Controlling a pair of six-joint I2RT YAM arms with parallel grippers.
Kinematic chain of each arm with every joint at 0, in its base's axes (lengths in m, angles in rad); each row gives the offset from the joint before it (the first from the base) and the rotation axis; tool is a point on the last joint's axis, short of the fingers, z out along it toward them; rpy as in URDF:
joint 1: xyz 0 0 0.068 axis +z
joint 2: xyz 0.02 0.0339 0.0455 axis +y
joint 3: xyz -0.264 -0.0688 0 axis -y
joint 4: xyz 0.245 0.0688 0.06 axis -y
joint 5: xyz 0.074 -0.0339 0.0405 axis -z
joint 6: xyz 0.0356 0 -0.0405 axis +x
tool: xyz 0 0 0 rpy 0 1.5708 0
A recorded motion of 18 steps. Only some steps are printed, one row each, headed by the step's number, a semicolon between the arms.
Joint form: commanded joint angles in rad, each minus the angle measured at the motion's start. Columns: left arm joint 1, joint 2, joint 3, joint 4, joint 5, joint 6; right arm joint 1, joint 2, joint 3, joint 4, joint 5, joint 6.
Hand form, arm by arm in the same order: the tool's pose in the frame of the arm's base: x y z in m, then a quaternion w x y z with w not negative. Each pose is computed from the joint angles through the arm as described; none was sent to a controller.
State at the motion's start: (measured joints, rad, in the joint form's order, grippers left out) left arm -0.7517 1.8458 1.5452 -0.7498 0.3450 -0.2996; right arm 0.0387 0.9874 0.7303 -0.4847 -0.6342 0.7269
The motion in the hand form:
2: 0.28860 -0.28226 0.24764 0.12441 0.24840 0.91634 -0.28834; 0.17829 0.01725 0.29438 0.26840 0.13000 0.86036 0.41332
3: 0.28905 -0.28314 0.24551 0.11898 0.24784 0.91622 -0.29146; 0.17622 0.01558 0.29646 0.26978 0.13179 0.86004 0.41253
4: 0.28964 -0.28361 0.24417 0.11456 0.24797 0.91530 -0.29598; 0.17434 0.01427 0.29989 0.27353 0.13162 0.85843 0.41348
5: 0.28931 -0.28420 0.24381 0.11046 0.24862 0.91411 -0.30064; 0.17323 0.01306 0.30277 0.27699 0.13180 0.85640 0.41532
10: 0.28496 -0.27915 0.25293 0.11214 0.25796 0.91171 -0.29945; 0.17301 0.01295 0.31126 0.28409 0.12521 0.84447 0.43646
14: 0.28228 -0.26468 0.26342 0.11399 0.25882 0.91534 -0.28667; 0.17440 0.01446 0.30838 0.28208 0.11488 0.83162 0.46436
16: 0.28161 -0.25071 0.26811 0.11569 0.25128 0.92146 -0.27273; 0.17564 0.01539 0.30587 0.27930 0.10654 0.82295 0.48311
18: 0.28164 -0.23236 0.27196 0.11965 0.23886 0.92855 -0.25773; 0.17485 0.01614 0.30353 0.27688 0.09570 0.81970 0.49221
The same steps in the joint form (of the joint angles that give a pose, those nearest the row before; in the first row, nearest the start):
2: 0.0108 0.0297 -0.0090 0.0395 0.0430 -0.0166; -0.0740 -0.0882 0.1010 -0.2026 -0.0881 -0.1388
3: 0.0108 0.0362 -0.0081 0.0398 0.0534 -0.0194; -0.0845 -0.0949 0.1078 -0.2189 -0.0920 -0.1445
4: 0.0119 0.0409 -0.0074 0.0411 0.0662 -0.0204; -0.0935 -0.1020 0.1173 -0.2304 -0.0981 -0.1481
5: 0.0113 0.0425 -0.0070 0.0410 0.0784 -0.0221; -0.1020 -0.1065 0.1251 -0.2362 -0.1054 -0.1490
10: 0.0135 0.0148 -0.0066 0.0094 0.0808 0.0006; -0.1094 -0.1125 0.1415 -0.2146 -0.1495 -0.1245
14: 0.0353 -0.0269 -0.0132 -0.0470 0.0673 0.0305; -0.1083 -0.1192 0.1114 -0.1511 -0.2076 -0.0915
16: 0.0605 -0.0593 -0.0300 -0.0822 0.0486 0.0460; -0.1080 -0.1213 0.0898 -0.1058 -0.2491 -0.0705
18: 0.0975 -0.0994 -0.0587 -0.1114 0.0285 0.0626; -0.1075 -0.1260 0.0755 -0.0914 -0.2763 -0.0762

